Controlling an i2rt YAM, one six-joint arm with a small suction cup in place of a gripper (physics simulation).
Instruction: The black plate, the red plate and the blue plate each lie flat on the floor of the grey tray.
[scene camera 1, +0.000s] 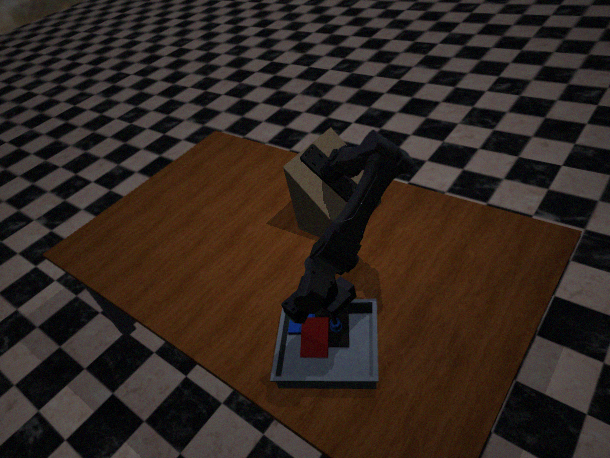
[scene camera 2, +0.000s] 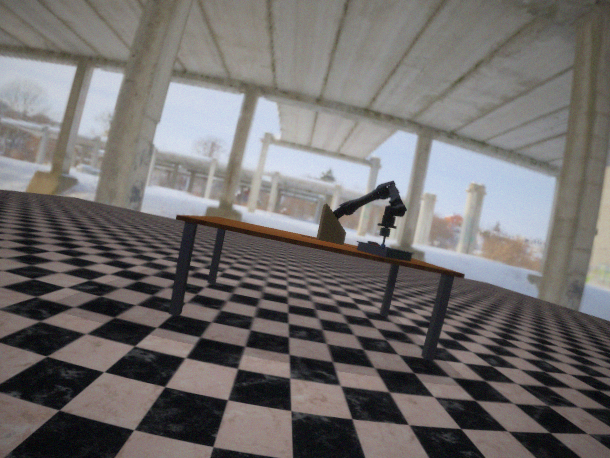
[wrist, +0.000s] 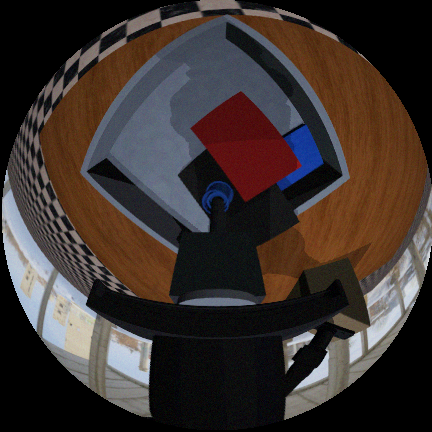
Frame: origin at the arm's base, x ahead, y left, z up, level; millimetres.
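Seen in the pictures: end effector, tool point: (scene camera 1: 336, 328) (wrist: 217, 190); arm's base, origin of the base link: (scene camera 1: 329, 173) (scene camera 2: 333, 216) (wrist: 328, 326).
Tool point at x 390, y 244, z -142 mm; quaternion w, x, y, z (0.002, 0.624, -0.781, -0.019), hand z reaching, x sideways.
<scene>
Pixels of each thing's top centre, then the offset from my tool point to it. Level surfaces: height alone.
- grey tray, middle of its top: (wrist: 206, 157) (scene camera 1: 326, 337) (scene camera 2: 385, 247) dx +43, dy -1, dz +17 mm
- red plate, middle of its top: (wrist: 248, 147) (scene camera 1: 313, 331) dx +45, dy -38, dz +18 mm
- blue plate, middle of its top: (wrist: 289, 160) (scene camera 1: 305, 323) dx +14, dy -90, dz -20 mm
- wooden table, its level: dz -32 mm
The grey tray (scene camera 1: 357, 352) (wrist: 153, 132) (scene camera 2: 391, 253) stands near the front edge of the wooden table. The red plate (scene camera 1: 314, 337) (wrist: 245, 144) lies in it, overlapping the black plate (scene camera 1: 343, 336) (wrist: 197, 173) and the blue plate (scene camera 1: 294, 326) (wrist: 304, 155). The blue plate sits in the tray's corner, mostly covered. My suction cup (scene camera 1: 335, 323) (wrist: 217, 196) (scene camera 2: 383, 240) hangs over the black plate, just beside the red plate's edge. It holds nothing. I cannot tell whether it touches the black plate.
A tan block (scene camera 1: 309, 192) (wrist: 342, 289) (scene camera 2: 329, 227) carries the arm's base at the back of the wooden table (scene camera 1: 171, 236). The table's front edge runs just past the tray. The floor below is chequered.
</scene>
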